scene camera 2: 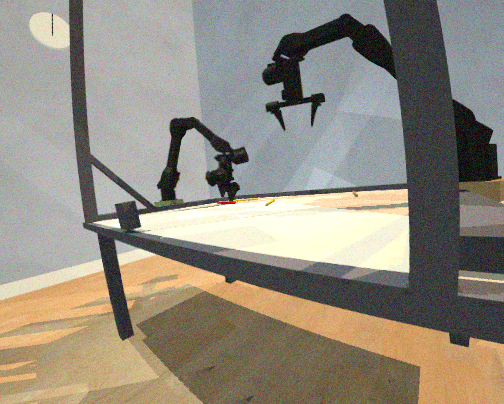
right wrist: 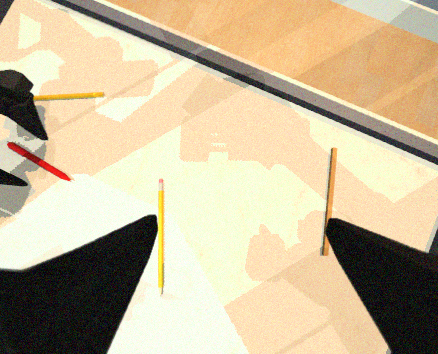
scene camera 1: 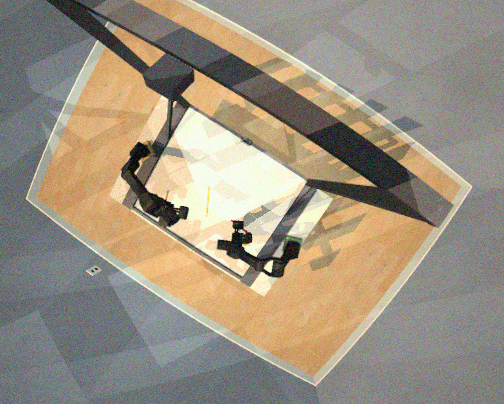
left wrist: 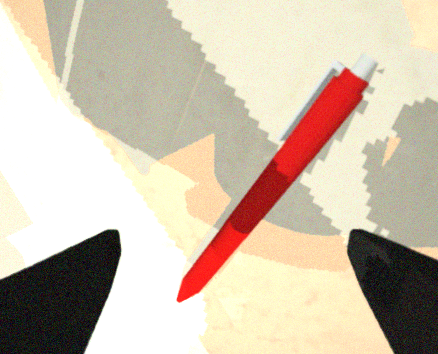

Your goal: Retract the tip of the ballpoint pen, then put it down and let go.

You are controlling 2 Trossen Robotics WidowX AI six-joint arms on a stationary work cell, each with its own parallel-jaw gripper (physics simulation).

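Seen in the pictures: left gripper, fingertip midpoint: [scene camera 2: 227, 200] [right wrist: 36, 161] [left wrist: 235, 241]; right gripper, fingertip midpoint: [scene camera 2: 298, 128] [right wrist: 241, 224]; left arm's base at its link origin: [scene camera 2: 168, 200] [scene camera 1: 292, 246]; right arm's base at its link origin: [scene camera 2: 473, 180] [scene camera 1: 144, 151].
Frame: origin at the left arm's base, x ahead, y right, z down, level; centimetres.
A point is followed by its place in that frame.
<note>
The red ballpoint pen [scene camera 2: 227, 202] {y 5.4, x 35.2, z 3.1 cm} [left wrist: 265, 192] {y 3.5, x 32.6, z 2.8 cm} [right wrist: 55, 171] {y 5.7, x 37.4, z 2.9 cm} lies on the table. In the left wrist view it slants from a red cone end at lower left to a white button at upper right, with a pale clip along its side. The button sticks out; no metal point shows at the cone. My left gripper [scene camera 1: 242, 231] {y 4.2, x 34.5, z 2.2 cm} [scene camera 2: 230, 198] {y 4.2, x 34.5, z 2.2 cm} [left wrist: 235, 241] {y 4.2, x 34.5, z 2.2 cm} [right wrist: 36, 161] {y 4.2, x 34.5, z 2.2 cm} is wide open and low over the pen, a finger on either side, holding nothing. My right gripper [scene camera 1: 185, 212] [scene camera 2: 298, 127] {y 9.2, x 66.5, z -20.1 cm} [right wrist: 241, 224] {y 9.2, x 66.5, z -20.1 cm} is open and empty, high above the table.
A yellow pencil [scene camera 1: 208, 201] {y 15.2, x 55.4, z 3.4 cm} [scene camera 2: 270, 202] {y 16.7, x 56.2, z 3.5 cm} [right wrist: 160, 235] {y 14.9, x 55.8, z 3.1 cm} lies between the arms. Another yellow pencil [right wrist: 70, 95] {y -7.6, x 38.1, z 3.1 cm} lies beside the left gripper. An orange-brown stick [scene camera 2: 355, 193] {y 11.5, x 82.5, z 3.2 cm} [right wrist: 330, 200] {y 7.5, x 82.8, z 3.1 cm} lies below the right gripper. A dark rail [right wrist: 250, 77] {y -11.8, x 68.7, z 1.9 cm} edges the table.
</note>
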